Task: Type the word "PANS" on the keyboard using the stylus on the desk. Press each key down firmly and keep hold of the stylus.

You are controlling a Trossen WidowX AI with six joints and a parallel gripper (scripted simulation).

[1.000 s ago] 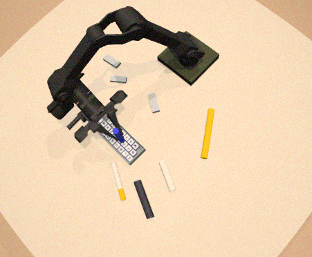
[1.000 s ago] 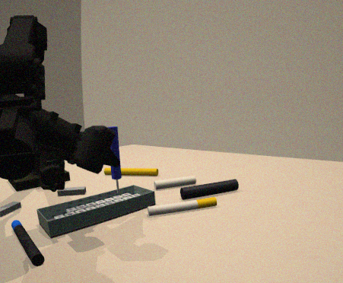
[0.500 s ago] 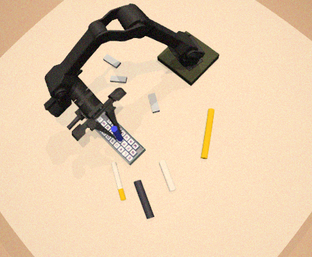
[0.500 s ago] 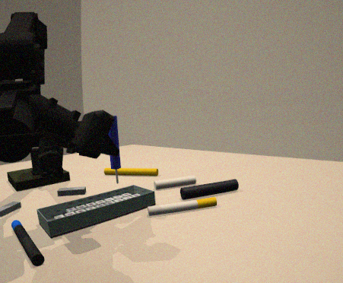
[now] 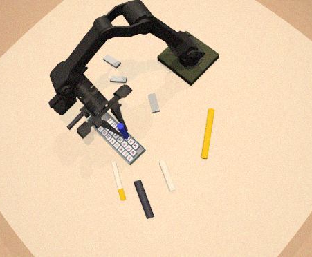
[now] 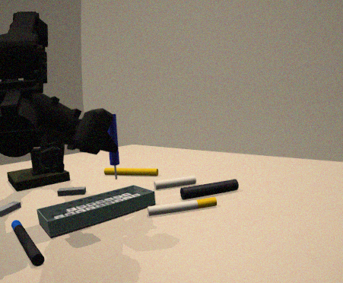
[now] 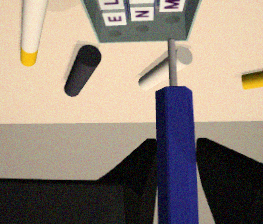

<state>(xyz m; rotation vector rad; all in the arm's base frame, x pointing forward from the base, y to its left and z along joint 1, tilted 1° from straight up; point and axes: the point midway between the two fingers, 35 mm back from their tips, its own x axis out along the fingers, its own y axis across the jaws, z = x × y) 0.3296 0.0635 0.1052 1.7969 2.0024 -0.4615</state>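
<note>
Now: gripper tip 11 cm short of the white-and-yellow marker, 10 cm above it and 8 cm to the right of it. Round my gripper tip: white rod 15 cm to the left, 10 cm below, 2 cm behind; stylus tip 5 cm below; stylus 1 cm below.
</note>
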